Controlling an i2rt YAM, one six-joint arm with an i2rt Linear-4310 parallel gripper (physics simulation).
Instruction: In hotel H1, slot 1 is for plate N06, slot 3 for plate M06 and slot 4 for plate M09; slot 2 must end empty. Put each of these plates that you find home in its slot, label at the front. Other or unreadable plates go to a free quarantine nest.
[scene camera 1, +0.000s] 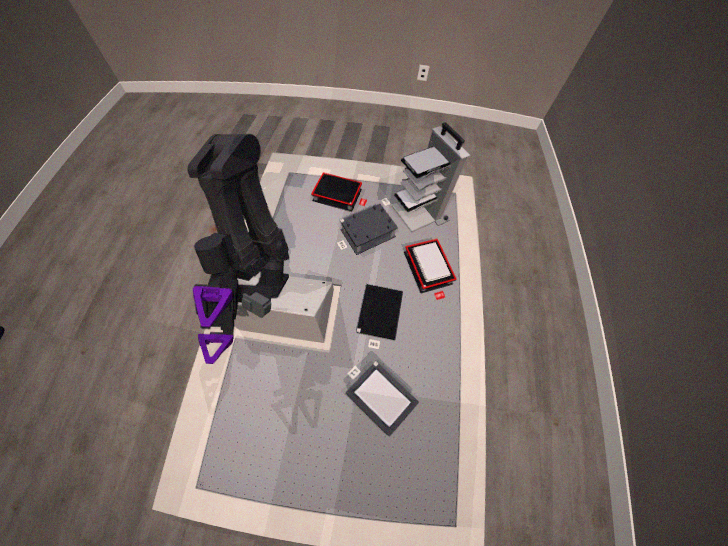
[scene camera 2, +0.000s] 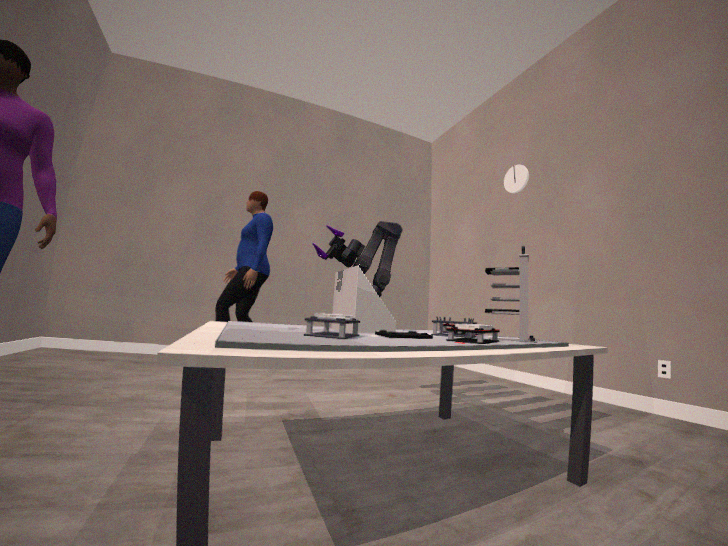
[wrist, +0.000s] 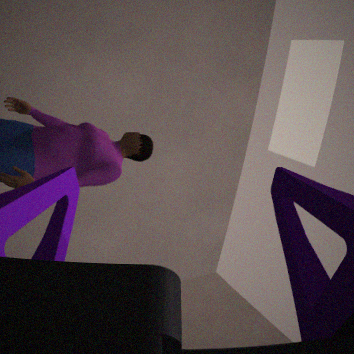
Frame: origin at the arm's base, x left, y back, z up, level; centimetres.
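Seen in the pictures: gripper, fingertip midpoint: (scene camera 1: 207, 346) (scene camera 2: 320, 234) (wrist: 174, 177); arm's base at its link origin: (scene camera 1: 271, 285) (scene camera 2: 365, 300).
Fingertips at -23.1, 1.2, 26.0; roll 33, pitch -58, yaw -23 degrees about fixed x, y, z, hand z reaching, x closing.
Observation:
Offsets run from my fingertips to a thing's top centre, as dx, dy, dz. "*": to the spot under its first point.
The grey hotel (scene camera 1: 451, 176) (scene camera 2: 524, 296) stands at the back right. A pale-topped plate (scene camera 1: 426, 160) (scene camera 2: 502, 270) lies on its top shelf and another plate @[* +55.4, -43.2, -23.8] (scene camera 1: 415, 198) (scene camera 2: 501, 311) lies on a low shelf; two shelves between them look bare. A white plate @[+37.8, -49.6, -33.7] (scene camera 1: 432, 262) lies in the red-edged nest @[* +30.6, -52.0, -35.1] (scene camera 1: 439, 282) right of centre. Another white plate @[-5.0, -33.4, -32.7] (scene camera 1: 382, 397) (scene camera 2: 333, 316) lies on the grey nest @[* -13.4, -35.0, -34.1] (scene camera 1: 388, 430) nearer the front. Plate labels are unreadable. My gripper (scene camera 1: 208, 344) (scene camera 2: 320, 235) (wrist: 174, 177) is open and empty, raised near the left table edge, far from the plates.
A red-edged black nest @[+68.5, -16.0, -34.5] (scene camera 1: 336, 189) stands at the back left. A dark grey nest with pegs @[+50.9, -28.5, -31.5] (scene camera 1: 369, 228) stands in front of the hotel. A flat black pad @[* +21.0, -32.7, -37.9] (scene camera 1: 379, 311) (scene camera 2: 403, 334) lies beside the arm's pale base (scene camera 1: 294, 326) (scene camera 2: 352, 299). Two people stand beyond the table.

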